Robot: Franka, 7 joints.
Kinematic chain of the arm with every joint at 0, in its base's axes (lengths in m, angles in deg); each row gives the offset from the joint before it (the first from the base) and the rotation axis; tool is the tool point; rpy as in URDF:
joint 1: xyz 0 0 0.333 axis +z
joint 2: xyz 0 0 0 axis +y
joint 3: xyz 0 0 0.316 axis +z
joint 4: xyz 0.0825 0 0 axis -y
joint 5: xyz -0.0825 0 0.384 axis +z
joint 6: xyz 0 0 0 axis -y
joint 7: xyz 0.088 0 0 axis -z
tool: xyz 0 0 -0.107 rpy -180 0 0
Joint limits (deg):
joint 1: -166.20..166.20
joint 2: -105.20..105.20
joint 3: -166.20..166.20
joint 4: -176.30..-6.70
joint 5: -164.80..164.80
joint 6: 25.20..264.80
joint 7: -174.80..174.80
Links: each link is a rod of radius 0.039 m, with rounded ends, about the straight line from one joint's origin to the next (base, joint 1, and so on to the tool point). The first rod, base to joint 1, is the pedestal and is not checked.
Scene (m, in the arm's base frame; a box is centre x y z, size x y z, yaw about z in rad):
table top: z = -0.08
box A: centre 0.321 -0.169 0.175 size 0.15 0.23 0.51 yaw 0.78
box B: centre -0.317 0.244 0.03 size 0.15 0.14 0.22 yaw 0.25
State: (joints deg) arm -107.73 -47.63 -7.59 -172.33 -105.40 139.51 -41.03
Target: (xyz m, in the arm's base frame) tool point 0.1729 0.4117 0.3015
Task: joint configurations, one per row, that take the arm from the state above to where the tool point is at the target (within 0.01 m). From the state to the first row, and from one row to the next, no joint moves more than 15 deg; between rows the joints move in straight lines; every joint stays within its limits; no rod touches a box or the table.
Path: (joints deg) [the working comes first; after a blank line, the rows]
Joints at the target: -17.07 -38.48 80.36 -143.82 -100.36 166.44 -41.03
Straight joint move there: touches box A.

1: -94.68 -43.35 2.04 -161.61 -95.63 142.22 -42.41
2: -81.63 -39.08 11.66 -150.90 -85.86 144.92 -43.79
3: -68.58 -34.80 21.29 -140.18 -76.09 147.63 -45.17
4: -55.71 -35.72 36.05 -141.09 -82.16 152.33 -44.13
5: -42.83 -36.64 50.82 -142.00 -88.23 157.03 -43.10
6: -29.95 -37.56 65.59 -142.91 -94.30 161.74 -42.06
7: -17.07 -38.48 80.36 -143.82 -100.36 166.44 -41.03

